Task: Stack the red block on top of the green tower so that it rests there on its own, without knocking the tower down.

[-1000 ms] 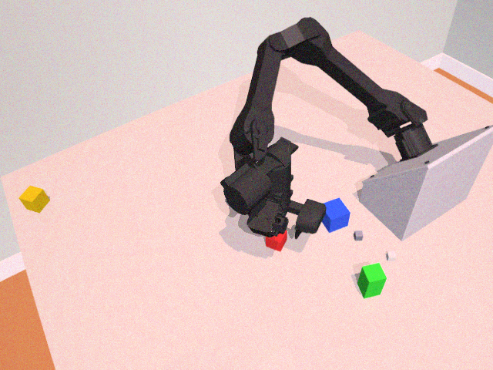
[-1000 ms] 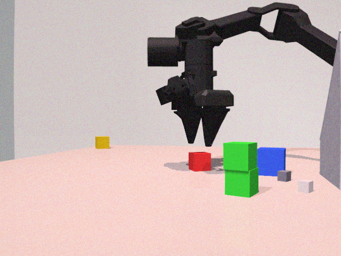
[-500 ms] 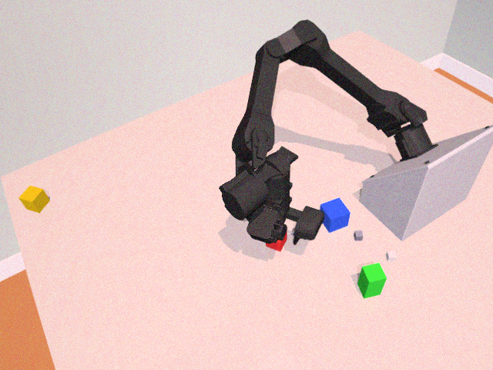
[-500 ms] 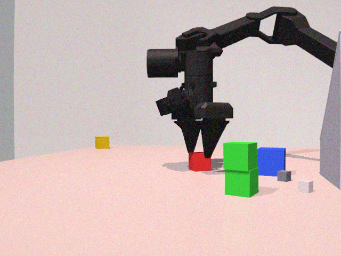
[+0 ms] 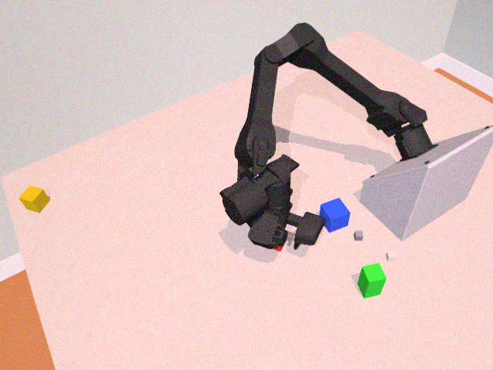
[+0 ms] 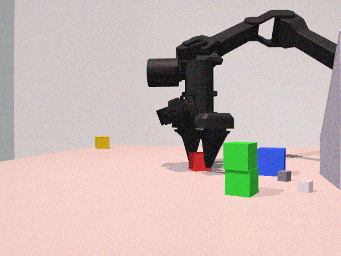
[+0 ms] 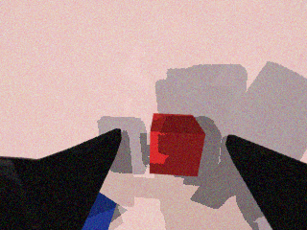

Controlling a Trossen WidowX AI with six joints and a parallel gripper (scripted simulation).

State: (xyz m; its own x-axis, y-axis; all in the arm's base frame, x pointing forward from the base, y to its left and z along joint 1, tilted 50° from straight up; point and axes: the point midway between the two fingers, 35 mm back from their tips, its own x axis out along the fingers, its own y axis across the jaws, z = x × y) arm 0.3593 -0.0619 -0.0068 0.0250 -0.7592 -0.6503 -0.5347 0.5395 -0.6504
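My gripper tip is now 10 mm below the red block. The rest, counted from my gripper tip: blue block: 140 mm behind, 20 mm to the left, 10 mm above; small white cube: 180 mm behind, 160 mm to the left; small dark grey cube: 160 mm behind, 80 mm to the left.
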